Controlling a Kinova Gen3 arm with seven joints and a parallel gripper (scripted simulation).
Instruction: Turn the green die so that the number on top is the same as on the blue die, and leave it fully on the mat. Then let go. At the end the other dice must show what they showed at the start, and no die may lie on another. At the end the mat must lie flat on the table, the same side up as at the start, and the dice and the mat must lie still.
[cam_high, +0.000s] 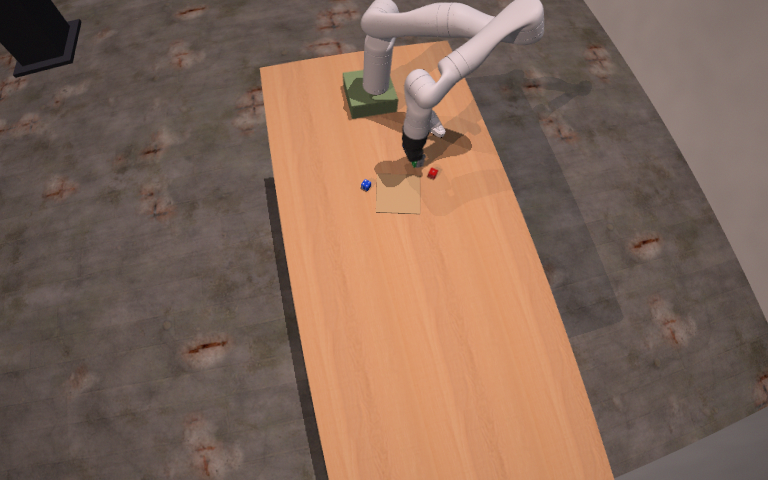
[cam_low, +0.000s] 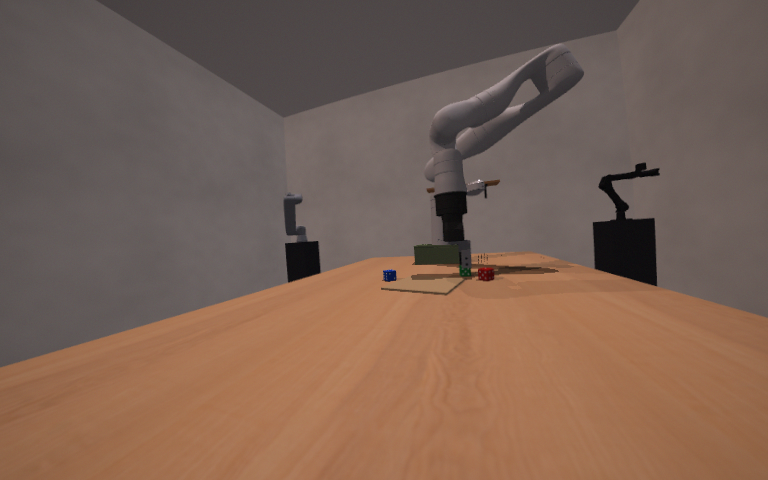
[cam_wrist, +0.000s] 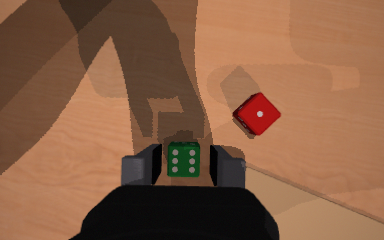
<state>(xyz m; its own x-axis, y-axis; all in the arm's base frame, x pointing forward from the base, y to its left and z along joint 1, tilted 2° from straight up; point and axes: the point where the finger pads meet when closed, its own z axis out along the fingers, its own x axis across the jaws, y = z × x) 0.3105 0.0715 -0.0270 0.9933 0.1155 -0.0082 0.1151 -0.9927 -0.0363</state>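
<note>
Now: hand 30 mm above the green die. From my hand the other things lie so: red die: 50 mm ahead, 40 mm to the left, 30 mm below; then blue die: 50 mm ahead, 180 mm to the right, 30 mm below; then tan mat: 100 mm ahead, 90 mm to the right, 40 mm below.
</note>
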